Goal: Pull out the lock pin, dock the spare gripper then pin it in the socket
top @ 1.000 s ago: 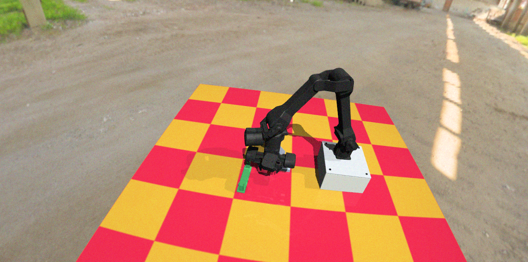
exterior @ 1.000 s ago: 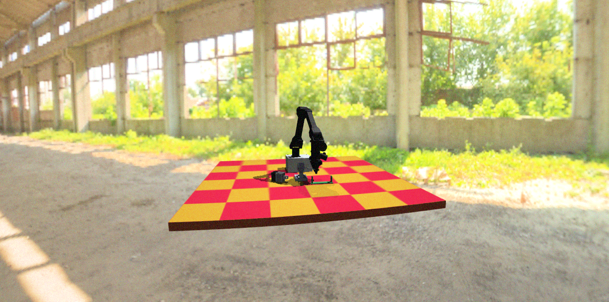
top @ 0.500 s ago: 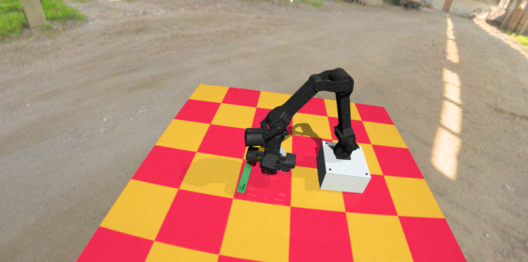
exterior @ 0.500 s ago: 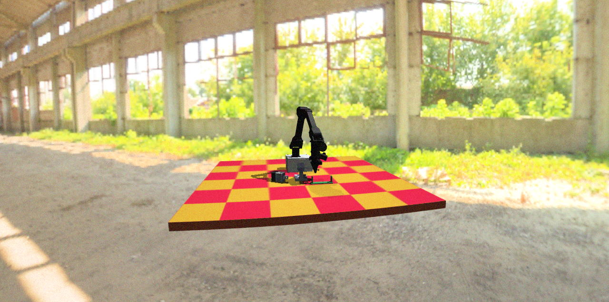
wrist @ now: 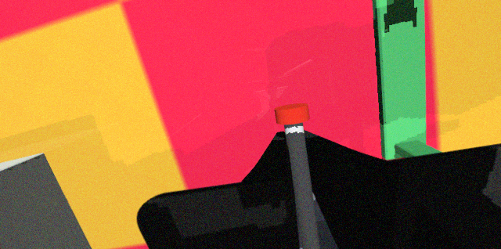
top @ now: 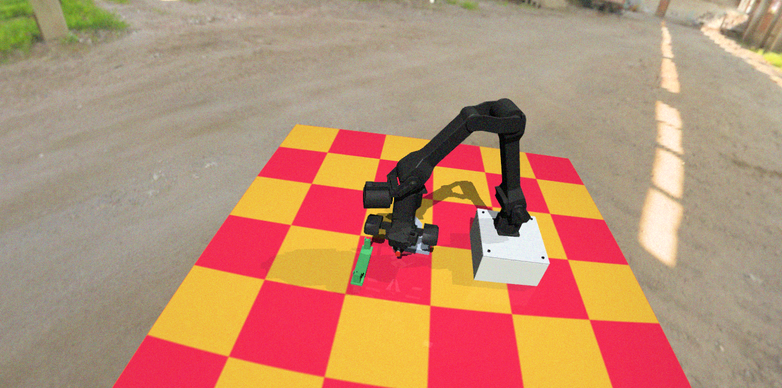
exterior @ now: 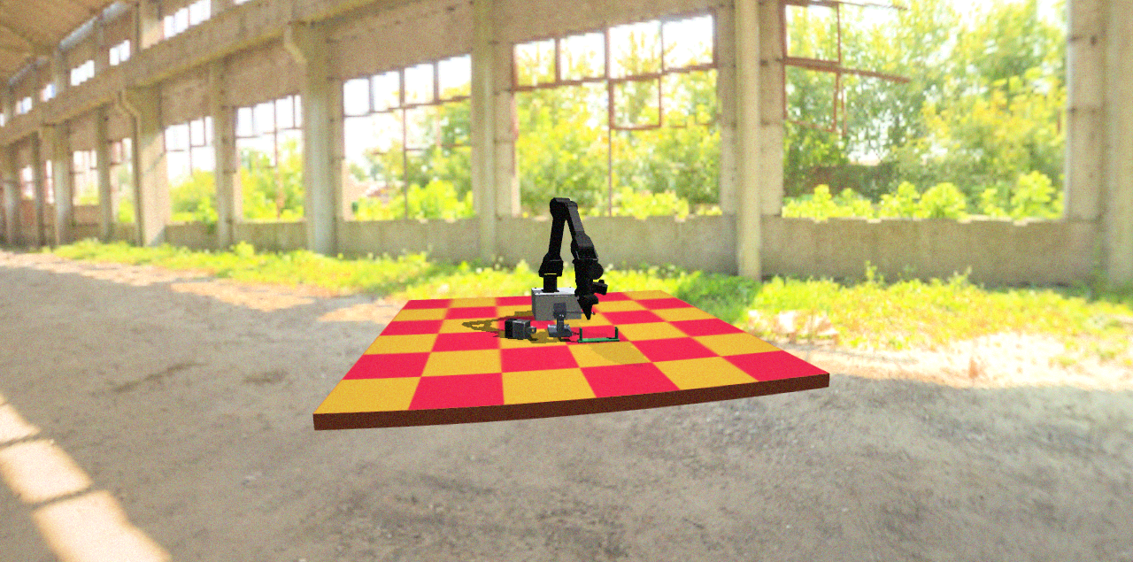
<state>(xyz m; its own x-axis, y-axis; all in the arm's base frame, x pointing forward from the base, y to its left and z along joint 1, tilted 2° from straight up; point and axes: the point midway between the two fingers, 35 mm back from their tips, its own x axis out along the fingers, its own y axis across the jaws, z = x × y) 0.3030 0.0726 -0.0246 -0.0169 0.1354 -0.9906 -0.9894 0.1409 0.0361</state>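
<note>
The green cradle is 10 cm ahead of my gripper tip, 3 cm below it and 1 cm to the left of it. Also, from my gripper tip: spare gripper 24 cm to the right, 3 cm behind, 2 cm below; grey mount 10 cm to the right, 2 cm behind.
</note>
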